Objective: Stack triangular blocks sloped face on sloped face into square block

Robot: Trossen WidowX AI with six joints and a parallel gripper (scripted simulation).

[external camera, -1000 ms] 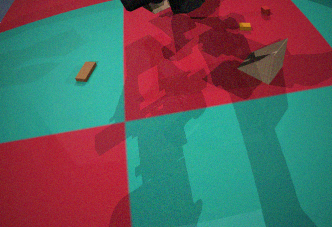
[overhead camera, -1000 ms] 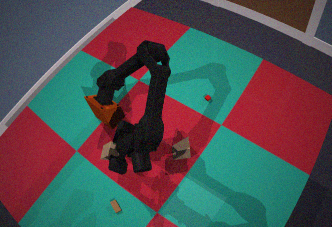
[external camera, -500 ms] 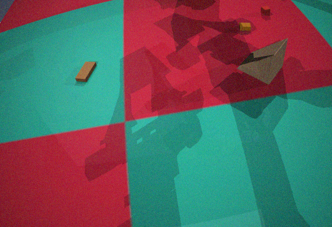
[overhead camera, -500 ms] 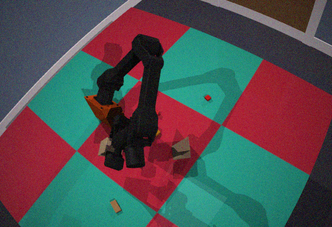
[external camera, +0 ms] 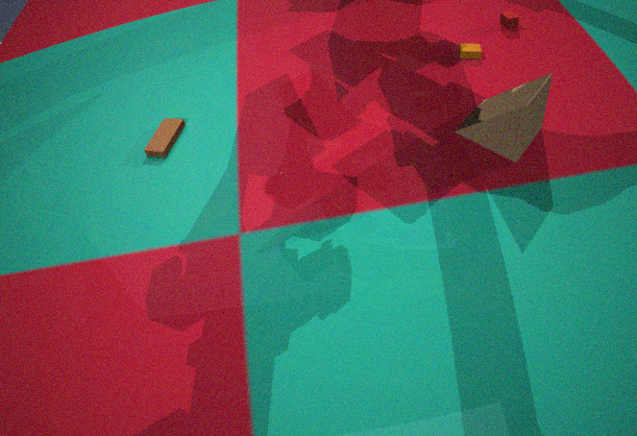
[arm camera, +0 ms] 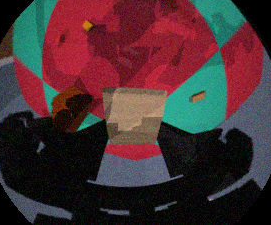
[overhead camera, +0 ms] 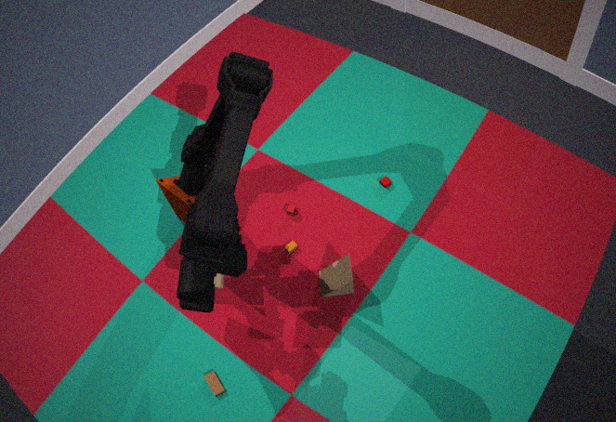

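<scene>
Right now the yellowish piece is 4 cm ahead of my gripper tip, 19 cm to the left of it and 10 cm below it. From my gripper tip the other things lie so: flat tan piece: 15 cm ahead, 13 cm to the right, 10 cm below.
</scene>
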